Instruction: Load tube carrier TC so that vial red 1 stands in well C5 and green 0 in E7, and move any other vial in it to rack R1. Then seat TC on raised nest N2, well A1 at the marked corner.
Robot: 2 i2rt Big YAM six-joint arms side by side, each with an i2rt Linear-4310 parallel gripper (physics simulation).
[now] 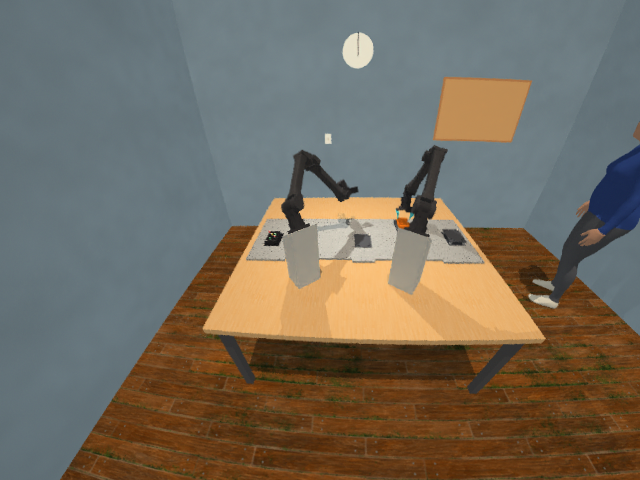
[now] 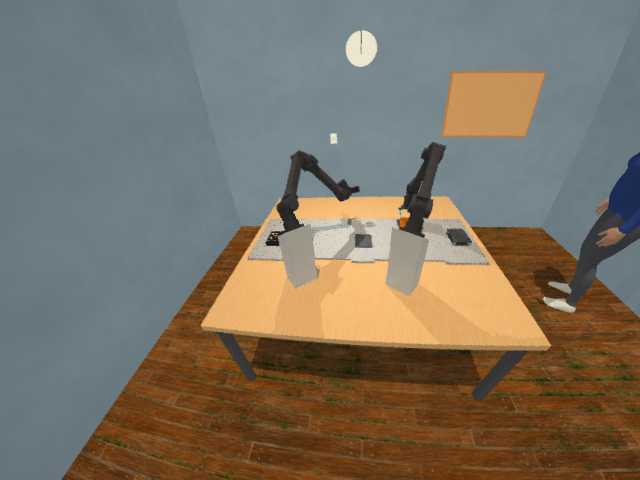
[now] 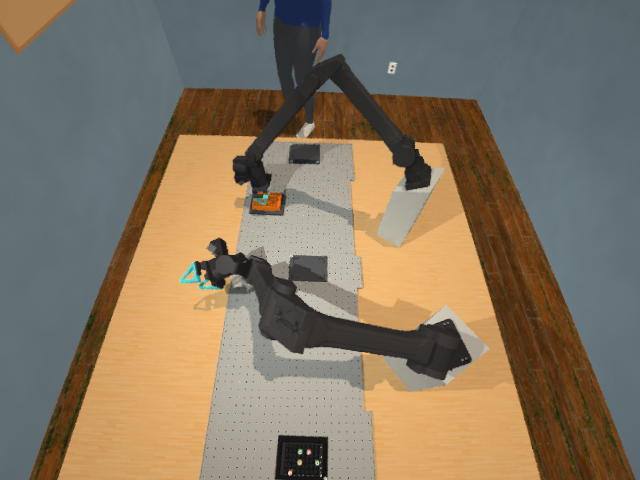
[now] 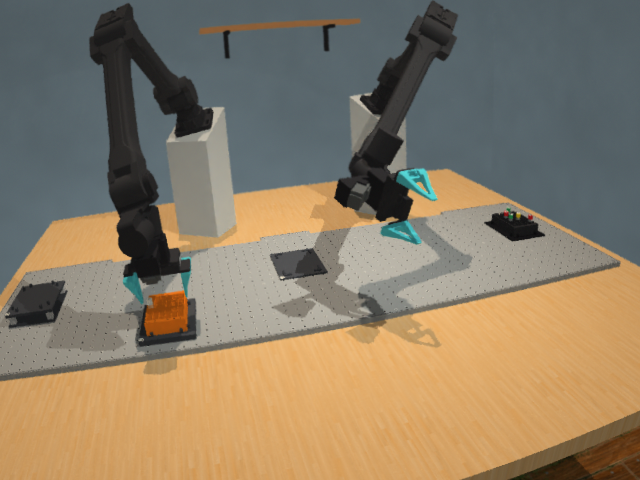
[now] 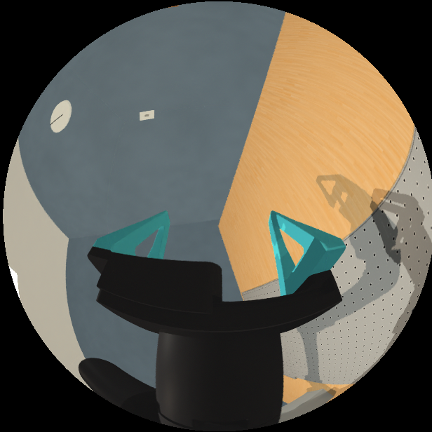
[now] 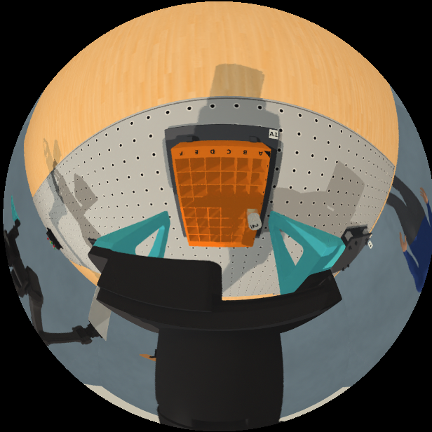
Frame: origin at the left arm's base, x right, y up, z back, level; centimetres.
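Seen in the pictures: left gripper, fingertip midpoint: (image 3: 190, 284) (image 4: 427, 222); right gripper, fingertip midpoint: (image 1: 403, 219) (image 2: 406, 218) (image 3: 265, 197) (image 4: 164, 299); left arm's base at its link origin: (image 3: 446, 344) (image 4: 378, 107); right arm's base at its link origin: (image 2: 411, 233) (image 3: 418, 179) (image 4: 195, 124).
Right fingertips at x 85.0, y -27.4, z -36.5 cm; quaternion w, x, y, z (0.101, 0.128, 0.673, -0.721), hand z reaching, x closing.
Offsets run from my right fingertips to a thing's top centre. Level surfaces: height alone.
The orange carrier TC @(dx +0.0, dy -1.9, dz +0.5 cm) (image 1: 403, 223) (image 3: 273, 202) (image 4: 166, 319) (image 6: 215, 175) sits on a dark plate with an A1 tag (image 6: 273, 134). A pale vial marked 2 (image 6: 254, 220) stands in it on the column A side. My right gripper (image 4: 164, 298) (image 6: 218, 216) is open just above the carrier, its fingers either side, holding nothing. My left gripper (image 3: 190, 284) (image 4: 428, 220) (image 5: 218, 216) is open and empty, raised over the table. A black rack @(dx -101.9, dy -2.8, dz -8.7 cm) (image 1: 273, 238) (image 3: 279, 449) (image 4: 535, 230) holds several red, green and yellow capped vials. Vial numbers and the rack's label are unreadable.
A raised dark nest @(dx +28.0, dy -1.9, dz +26.4 cm) (image 1: 453, 236) (image 3: 304, 153) (image 4: 38, 299) stands near one end of the perforated board @(dy -6.2 cm) (image 3: 325, 227) (image 4: 227, 289). A low dark plate @(dx -37.9, dy -5.2, dz +10.7 cm) (image 3: 308, 268) (image 4: 298, 263) lies mid-board. A person (image 1: 584, 222) (image 3: 297, 46) stands beyond the table end.
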